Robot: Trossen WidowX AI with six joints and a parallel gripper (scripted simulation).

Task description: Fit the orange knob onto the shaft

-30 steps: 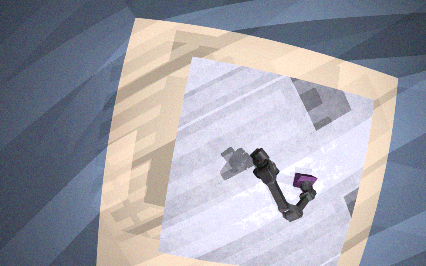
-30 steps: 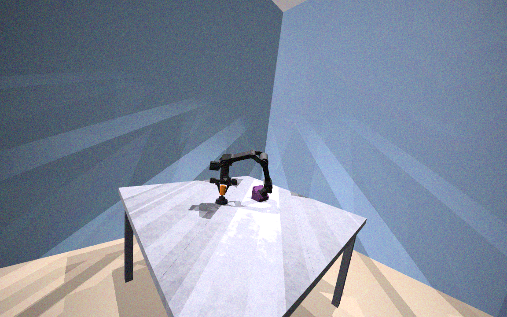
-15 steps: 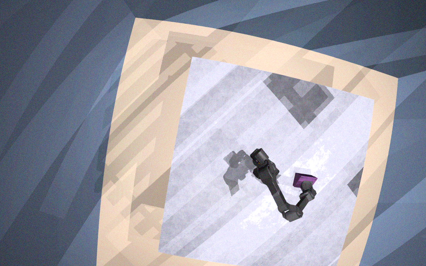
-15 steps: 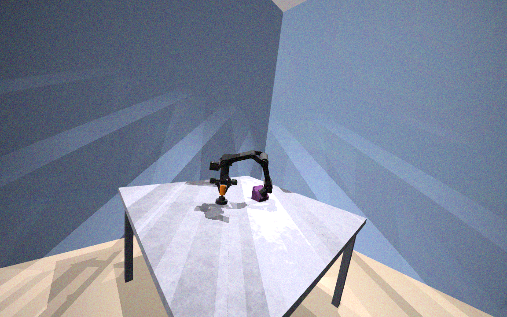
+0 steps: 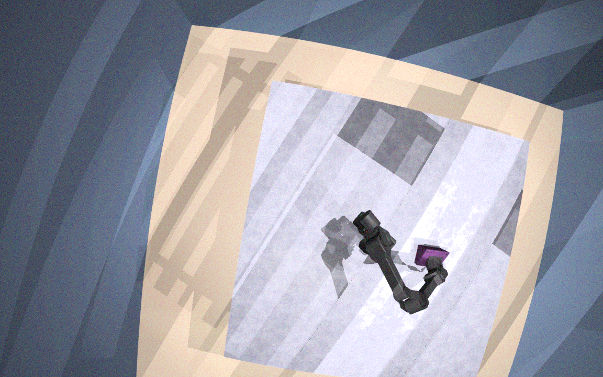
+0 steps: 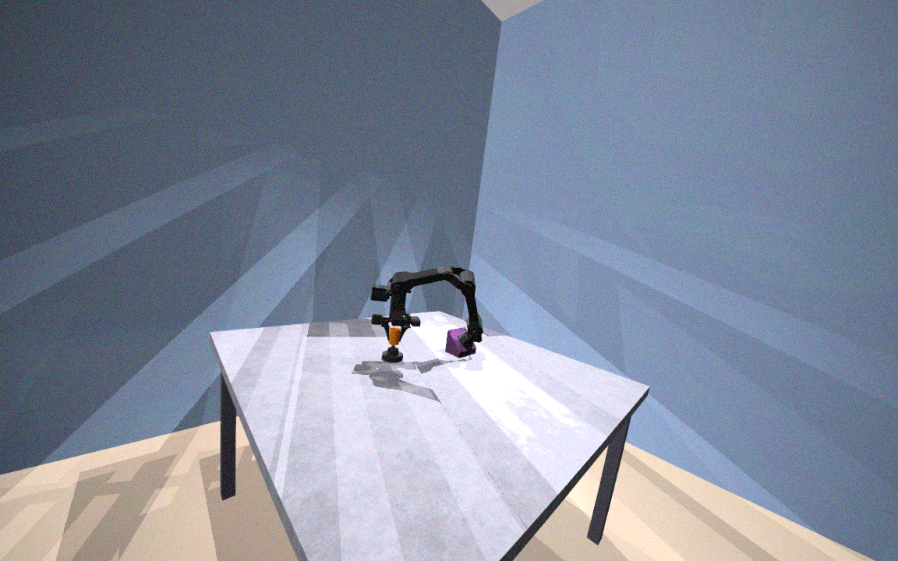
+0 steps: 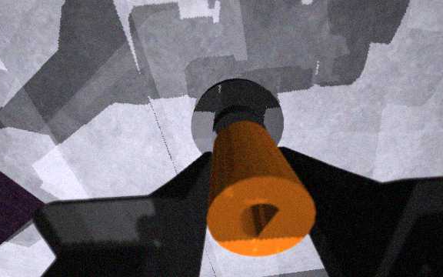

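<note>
My gripper tip is 2 cm below the orange knob. From my gripper tip the other things lie so: short shaft (4 cm below).
</note>
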